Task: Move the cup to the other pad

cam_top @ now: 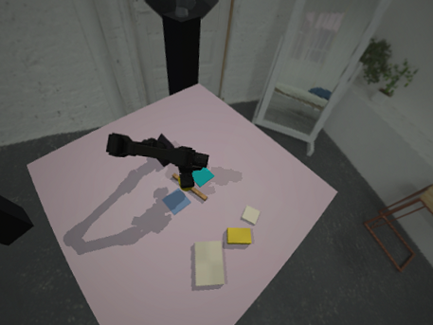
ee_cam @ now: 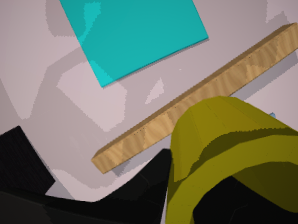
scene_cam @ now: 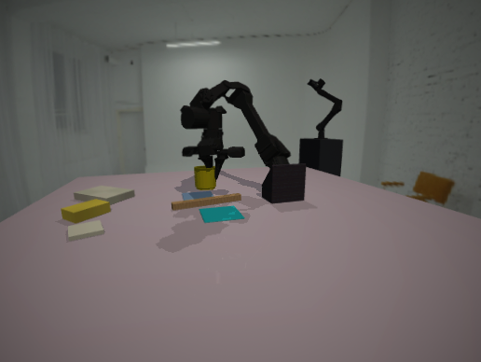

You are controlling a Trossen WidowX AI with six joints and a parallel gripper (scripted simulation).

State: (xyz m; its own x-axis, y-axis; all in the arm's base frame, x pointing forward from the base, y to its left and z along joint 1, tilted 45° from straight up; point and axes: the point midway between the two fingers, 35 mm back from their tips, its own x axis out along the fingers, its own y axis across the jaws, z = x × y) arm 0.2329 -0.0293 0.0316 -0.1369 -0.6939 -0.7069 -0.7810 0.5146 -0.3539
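Now: the cyan pad 2 cm ahead of my gripper tip, 10 cm to the left of it and 9 cm below it. Also, from my gripper tip: wooden bar (2 cm ahead, 8 cm below); yellow cup (2 cm ahead, 2 cm to the right); blue pad (3 cm ahead, 10 cm to the right, 9 cm below).
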